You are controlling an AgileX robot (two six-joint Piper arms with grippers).
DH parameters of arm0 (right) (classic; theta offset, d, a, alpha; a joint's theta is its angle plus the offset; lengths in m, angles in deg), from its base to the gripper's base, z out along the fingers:
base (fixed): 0 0 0 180
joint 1: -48.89 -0.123 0 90
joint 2: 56.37 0 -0.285 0
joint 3: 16.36 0 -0.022 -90
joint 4: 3.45 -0.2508 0 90
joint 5: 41.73 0 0.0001 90
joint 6: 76.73 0.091 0 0
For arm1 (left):
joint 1: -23.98 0.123 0 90
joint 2: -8.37 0 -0.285 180
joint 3: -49.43 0 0.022 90
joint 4: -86.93 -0.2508 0 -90
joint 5: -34.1 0 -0.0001 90
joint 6: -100.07 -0.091 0 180
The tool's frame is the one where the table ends.
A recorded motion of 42 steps. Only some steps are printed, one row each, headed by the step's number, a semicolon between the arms.
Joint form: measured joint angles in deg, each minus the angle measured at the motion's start. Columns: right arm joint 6, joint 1, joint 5, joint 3, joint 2, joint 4; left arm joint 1, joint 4, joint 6, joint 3, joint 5, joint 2.
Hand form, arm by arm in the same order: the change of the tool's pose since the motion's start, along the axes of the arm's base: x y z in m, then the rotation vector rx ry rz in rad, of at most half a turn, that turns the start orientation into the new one. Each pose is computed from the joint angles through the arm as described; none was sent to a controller.
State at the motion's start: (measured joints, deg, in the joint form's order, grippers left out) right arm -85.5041 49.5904 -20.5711 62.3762 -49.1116 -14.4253; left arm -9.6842 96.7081 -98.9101 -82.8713 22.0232 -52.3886
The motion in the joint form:
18: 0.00 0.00 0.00 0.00 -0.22 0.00; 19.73 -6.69 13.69 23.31 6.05 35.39
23: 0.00 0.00 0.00 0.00 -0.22 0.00; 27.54 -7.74 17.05 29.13 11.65 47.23
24: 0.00 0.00 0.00 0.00 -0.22 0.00; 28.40 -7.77 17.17 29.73 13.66 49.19
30: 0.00 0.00 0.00 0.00 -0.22 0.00; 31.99 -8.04 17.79 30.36 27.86 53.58
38: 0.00 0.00 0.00 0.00 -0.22 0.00; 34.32 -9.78 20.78 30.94 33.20 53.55
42: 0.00 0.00 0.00 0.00 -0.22 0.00; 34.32 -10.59 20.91 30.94 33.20 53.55
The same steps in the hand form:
18: -0.0002 0.0000 0.0002 0.0000 -0.0038 0.0000; -0.0821 0.0859 -0.0642 -0.1617 -0.0500 0.3213
23: -0.0002 0.0000 0.0002 0.0000 -0.0038 0.0000; -0.1004 0.0991 -0.0926 -0.1999 -0.0545 0.4532
24: -0.0002 0.0000 0.0002 0.0000 -0.0038 0.0000; -0.1030 0.1002 -0.0972 -0.1975 -0.0446 0.4681
30: -0.0002 0.0000 0.0002 0.0000 -0.0038 0.0000; -0.1103 0.1036 -0.1188 -0.1480 0.1272 0.5398
38: -0.0002 0.0000 0.0002 0.0000 -0.0038 0.0000; -0.1121 0.1066 -0.1305 -0.1425 0.2305 0.6006
42: -0.0002 0.0000 0.0002 0.0000 -0.0038 0.0000; -0.1121 0.1070 -0.1305 -0.1311 0.2269 0.6036

